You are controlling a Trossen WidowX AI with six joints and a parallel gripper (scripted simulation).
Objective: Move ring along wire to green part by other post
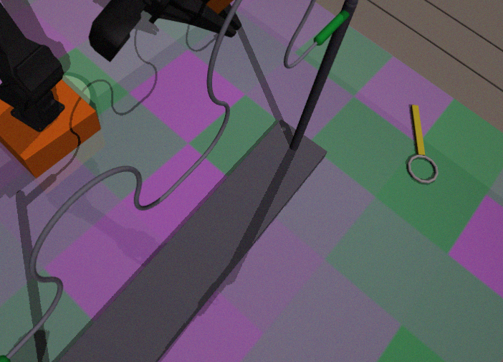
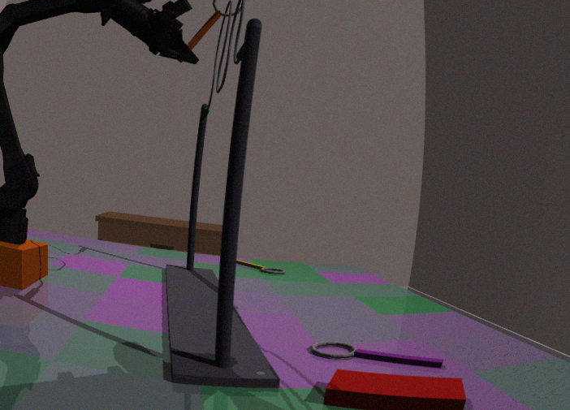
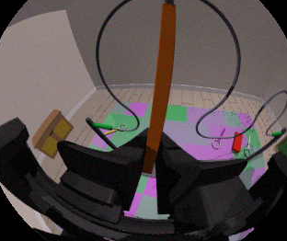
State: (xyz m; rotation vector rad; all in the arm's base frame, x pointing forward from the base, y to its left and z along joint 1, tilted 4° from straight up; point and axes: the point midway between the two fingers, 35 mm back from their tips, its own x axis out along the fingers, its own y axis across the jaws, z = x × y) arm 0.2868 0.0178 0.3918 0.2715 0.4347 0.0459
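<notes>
Right now my gripper tip is 90 mm below the orange-handled ring, 20 mm to the left of it and 10 mm short of it. From my gripper tip the other things lie so: red block (520 mm to the right, 420 mm below, 130 mm ahead); then purple-handled ring (420 mm below, 380 mm to the right, 180 mm ahead); then yellow-handled ring (420 mm below, 320 mm to the left, 280 mm ahead).
</notes>
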